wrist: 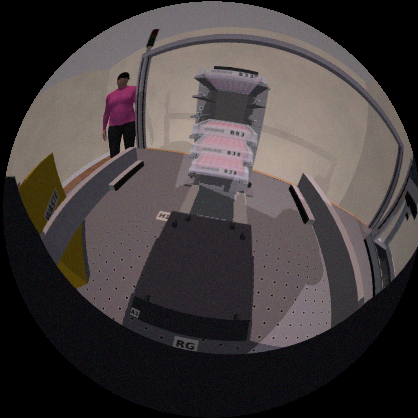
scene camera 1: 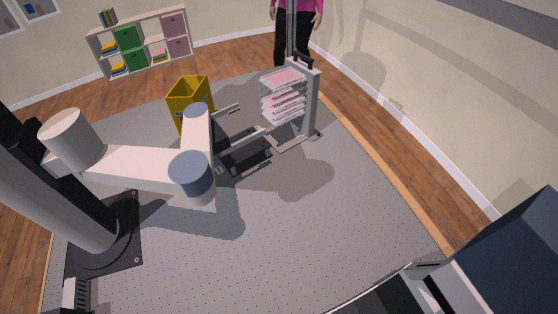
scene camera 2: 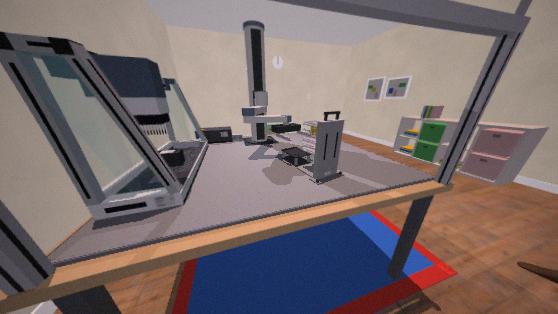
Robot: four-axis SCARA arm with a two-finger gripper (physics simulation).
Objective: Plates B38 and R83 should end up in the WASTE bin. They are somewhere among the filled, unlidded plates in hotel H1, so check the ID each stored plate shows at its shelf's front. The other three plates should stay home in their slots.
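Where they show: gripper, between the fingertips: (wrist: 215, 161) (scene camera 1: 250, 116) (scene camera 2: 301, 137); arm's base, origin of its link: (scene camera 1: 104, 235) (scene camera 2: 259, 141).
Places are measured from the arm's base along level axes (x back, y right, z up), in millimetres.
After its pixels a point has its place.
Note:
Hotel H1 (scene camera 1: 311, 102) {x -823, y -117, z 185 mm} (scene camera 2: 327, 150) {x -838, y -171, z 160 mm} (wrist: 231, 106) {x -805, y -182, z 228 mm} stands upright with pink-filled plates on its shelves. In the wrist view the top plate (wrist: 231, 83) {x -720, y -164, z 266 mm} seems to read B33. Below a gap, an upper plate (wrist: 225, 131) {x -682, y -153, z 190 mm} ends in 83, its first letter blurred. A middle plate (wrist: 222, 149) {x -682, y -154, z 164 mm} seems to read B38, and the lowest visible plate (wrist: 220, 169) {x -682, y -152, z 135 mm} seems to read R38, both unsure. I cannot make out a fifth plate's label. The yellow WASTE bin (scene camera 1: 174, 107) {x -371, y -337, z 167 mm} (wrist: 40, 187) {x -481, y -353, z 179 mm} is left of my gripper. My gripper (scene camera 1: 251, 119) {x -616, y -140, z 173 mm} (wrist: 215, 161) {x -616, y -140, z 173 mm} is open and empty, short of the hotel and facing it.
A low black stand (scene camera 2: 295, 154) {x -623, y -105, z 73 mm} (wrist: 197, 270) {x -567, y -130, z 73 mm}, by the RG label (wrist: 185, 343) {x -471, y -105, z 13 mm}, lies below my gripper in front of the hotel. A large framed instrument (scene camera 1: 505, 260) {x -698, y 494, z 454 mm} (scene camera 2: 135, 80) {x -778, y 510, z 439 mm} stands at the far side of the table. A person (scene camera 1: 302, 30) (wrist: 121, 112) stands behind the table's edge.

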